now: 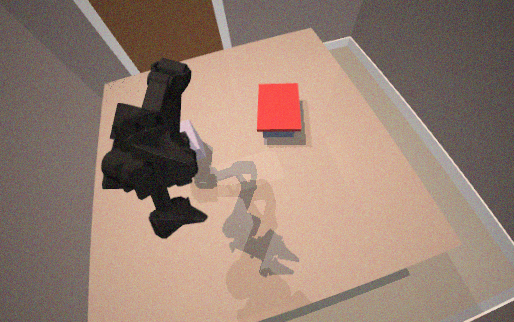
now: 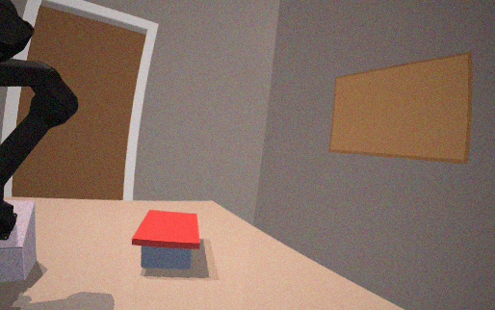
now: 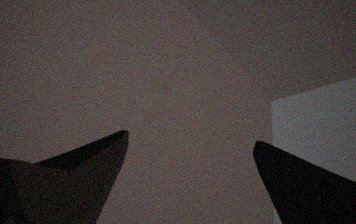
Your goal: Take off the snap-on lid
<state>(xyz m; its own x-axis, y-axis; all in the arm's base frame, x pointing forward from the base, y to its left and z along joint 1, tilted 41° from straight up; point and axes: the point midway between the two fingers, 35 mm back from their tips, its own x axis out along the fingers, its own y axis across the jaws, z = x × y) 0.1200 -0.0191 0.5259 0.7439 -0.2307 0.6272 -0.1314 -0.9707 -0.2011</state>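
Now: gripper tip 260 mm short of the red lid, 440 mm to the right of it and 420 mm above it. Also, from my gripper tip: box: 260 mm ahead, 440 mm to the left, 460 mm below.
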